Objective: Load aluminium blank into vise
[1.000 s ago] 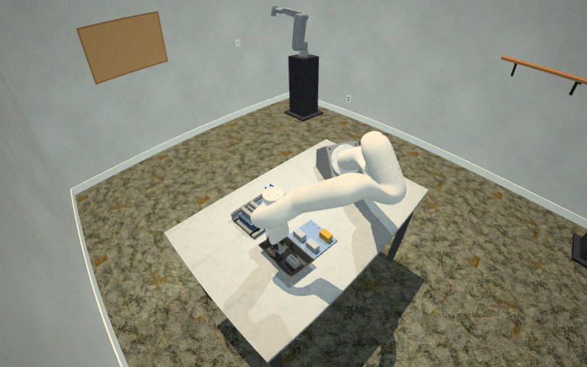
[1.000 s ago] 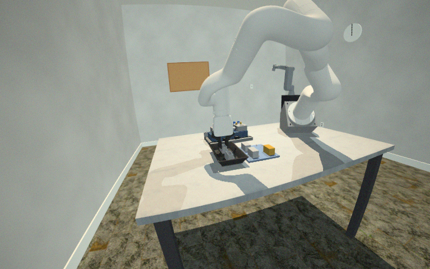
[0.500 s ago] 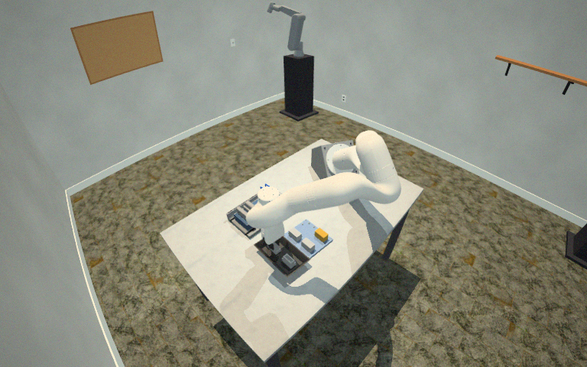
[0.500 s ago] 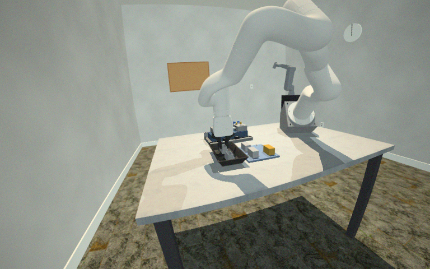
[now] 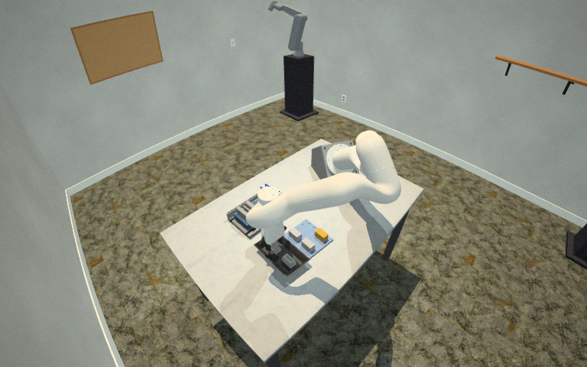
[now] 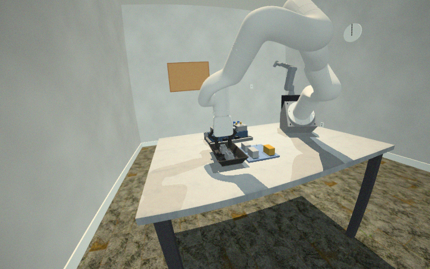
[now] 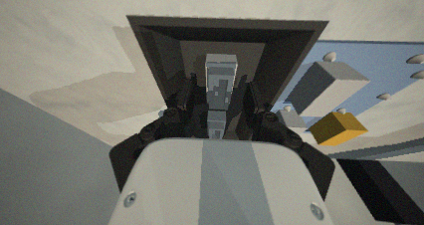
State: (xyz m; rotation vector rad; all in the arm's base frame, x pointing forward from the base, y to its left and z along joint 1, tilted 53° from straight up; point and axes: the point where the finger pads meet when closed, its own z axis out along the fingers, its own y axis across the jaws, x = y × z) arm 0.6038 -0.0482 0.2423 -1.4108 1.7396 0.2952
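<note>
Right now my hand is 22 cm past the brass blank, 10 cm to the right of it and 3 cm above it. The rest, counted from my hand: blue vise (9 cm behind, 24 cm to the right, 2 cm below).
</note>
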